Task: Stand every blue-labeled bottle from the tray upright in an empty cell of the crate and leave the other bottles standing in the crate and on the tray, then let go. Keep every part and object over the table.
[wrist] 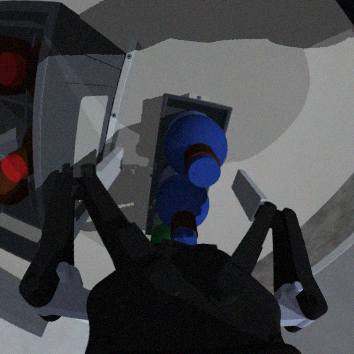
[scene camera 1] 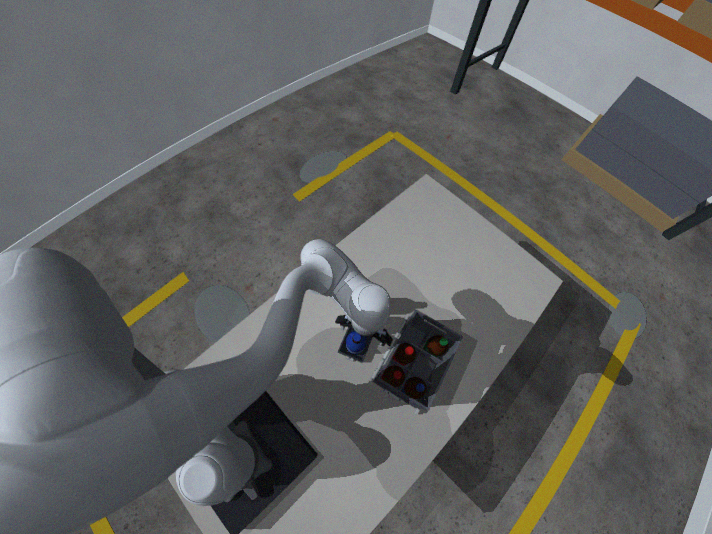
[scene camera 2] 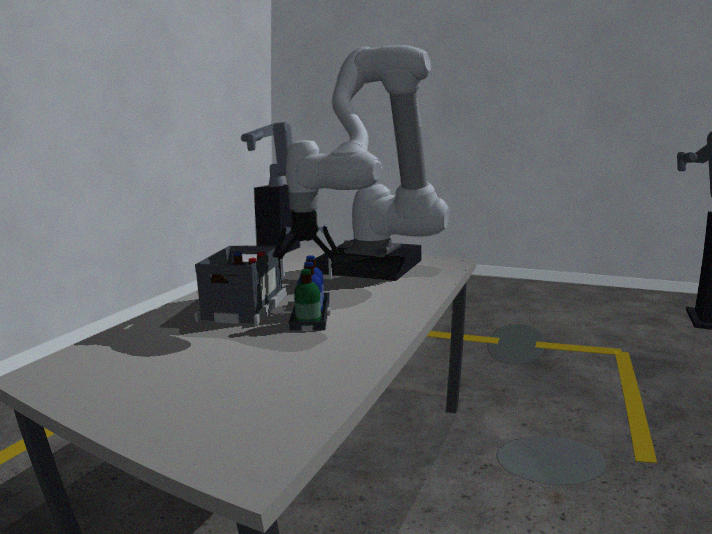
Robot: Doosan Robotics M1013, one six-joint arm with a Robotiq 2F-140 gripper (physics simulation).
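Pixels of known places: gripper, fingertip midpoint: (wrist: 180,168); arm's base, origin of the base link: (scene camera 2: 372,250).
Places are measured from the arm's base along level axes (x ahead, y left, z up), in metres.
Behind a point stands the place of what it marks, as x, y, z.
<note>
Two blue bottles stand upright in a row on the tray (scene camera 1: 351,357) {0.513, 0.033, -0.038} (scene camera 2: 308,328) {0.756, 0.178, -0.055} (wrist: 156,170) {0.642, 0.060, -0.048}; the far-end one (wrist: 195,137) {0.544, 0.047, 0.059} and the middle one (wrist: 181,200) {0.610, 0.085, 0.055} show in the wrist view. A green bottle (scene camera 2: 307,298) {0.735, 0.166, 0.024} (wrist: 161,233) {0.688, 0.112, 0.032} stands at the row's other end, mostly hidden in the wrist view. The grey crate (scene camera 1: 416,316) {0.777, -0.010, 0.069} (scene camera 2: 227,293) {0.806, -0.072, 0.026} (wrist: 55,100) {0.580, -0.062, 0.096} holds two red-capped bottles (scene camera 1: 404,351) {0.655, -0.075, 0.082} (scene camera 1: 393,375) {0.571, -0.109, 0.098}, a blue-capped one (scene camera 1: 415,387) {0.604, -0.185, 0.084} and a green-capped one (scene camera 1: 437,346) {0.763, -0.138, 0.063}. Two of its cells look empty. My gripper (scene camera 1: 363,330) {0.586, 0.065, 0.032} (scene camera 2: 305,268) {0.586, 0.065, 0.032} (wrist: 180,168) {0.586, 0.065, 0.032} is open and empty, pointing down over the tray, fingers spread across the row.
The crate stands close beside the tray, next to my crate-side finger. The arm's dark base plate (scene camera 1: 287,442) {0.165, -0.058, -0.006} (scene camera 2: 368,265) {0.191, 0.077, -0.014} is on the table (scene camera 1: 425,229) {1.161, 0.276, -0.064} (scene camera 2: 189,390) {1.194, 0.145, -0.064}. A rack with a grey-topped shelf (scene camera 1: 644,143) stands off the table.
</note>
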